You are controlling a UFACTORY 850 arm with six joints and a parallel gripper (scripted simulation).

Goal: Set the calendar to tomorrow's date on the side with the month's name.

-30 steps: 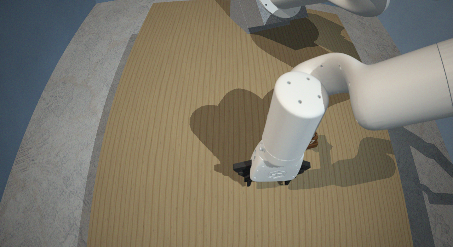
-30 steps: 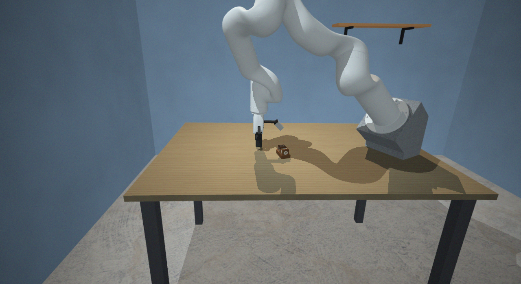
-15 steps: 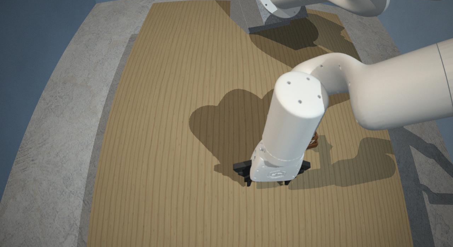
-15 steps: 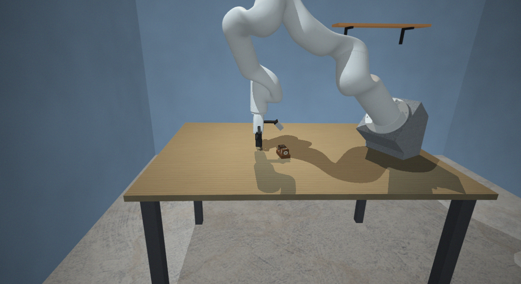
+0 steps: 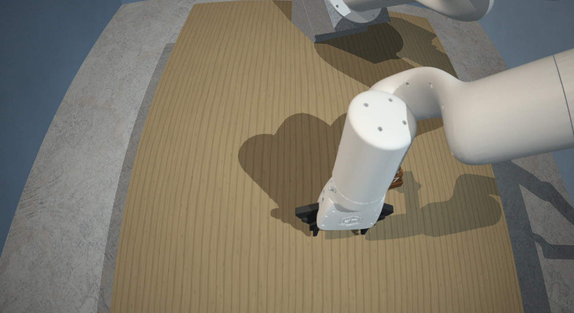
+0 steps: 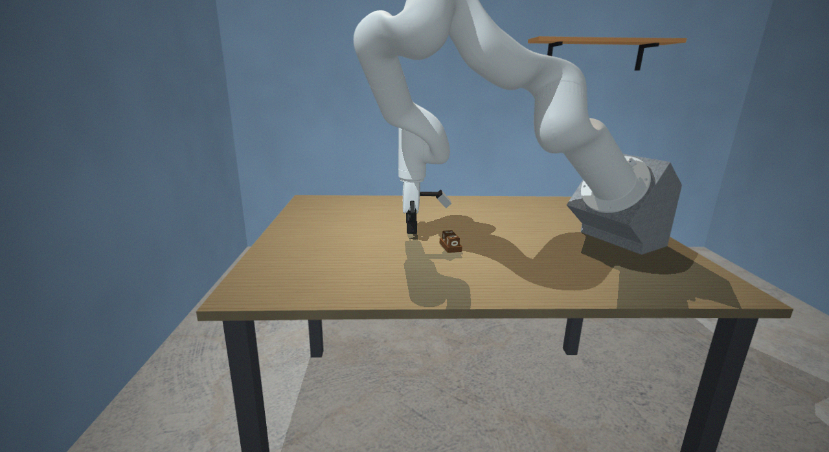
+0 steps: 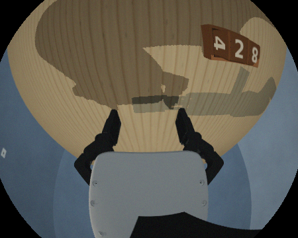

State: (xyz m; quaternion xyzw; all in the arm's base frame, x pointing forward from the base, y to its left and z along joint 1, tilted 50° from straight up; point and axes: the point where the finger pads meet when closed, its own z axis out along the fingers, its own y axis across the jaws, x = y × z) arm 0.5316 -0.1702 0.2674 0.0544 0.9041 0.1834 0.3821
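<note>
Right now my hand is 12 cm past the brown tray, 10 cm to the right of it and 2 cm above it.
</note>
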